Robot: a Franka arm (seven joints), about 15 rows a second.
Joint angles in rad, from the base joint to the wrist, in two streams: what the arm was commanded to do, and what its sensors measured. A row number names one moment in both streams.
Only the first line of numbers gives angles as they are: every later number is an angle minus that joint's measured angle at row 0.
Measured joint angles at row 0: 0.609, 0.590, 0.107, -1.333, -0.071, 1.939, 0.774
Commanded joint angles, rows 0 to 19: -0.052, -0.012, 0.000, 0.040, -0.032, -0.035, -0.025; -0.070, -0.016, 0.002, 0.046, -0.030, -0.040, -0.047; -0.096, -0.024, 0.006, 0.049, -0.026, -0.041, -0.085; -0.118, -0.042, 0.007, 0.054, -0.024, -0.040, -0.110; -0.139, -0.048, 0.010, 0.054, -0.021, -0.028, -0.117; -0.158, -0.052, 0.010, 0.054, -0.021, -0.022, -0.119; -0.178, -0.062, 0.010, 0.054, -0.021, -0.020, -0.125; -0.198, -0.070, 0.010, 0.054, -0.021, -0.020, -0.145; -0.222, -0.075, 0.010, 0.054, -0.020, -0.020, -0.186; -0.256, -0.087, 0.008, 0.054, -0.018, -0.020, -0.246; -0.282, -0.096, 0.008, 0.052, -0.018, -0.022, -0.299; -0.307, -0.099, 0.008, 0.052, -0.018, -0.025, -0.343; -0.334, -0.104, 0.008, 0.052, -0.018, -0.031, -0.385; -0.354, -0.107, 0.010, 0.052, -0.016, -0.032, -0.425; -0.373, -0.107, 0.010, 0.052, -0.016, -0.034, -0.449; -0.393, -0.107, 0.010, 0.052, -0.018, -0.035, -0.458; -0.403, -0.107, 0.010, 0.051, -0.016, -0.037, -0.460; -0.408, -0.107, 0.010, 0.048, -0.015, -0.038, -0.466; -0.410, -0.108, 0.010, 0.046, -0.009, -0.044, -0.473; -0.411, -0.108, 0.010, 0.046, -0.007, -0.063, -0.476
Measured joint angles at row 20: -0.404, -0.093, -0.003, 0.053, -0.011, -0.031, -0.456
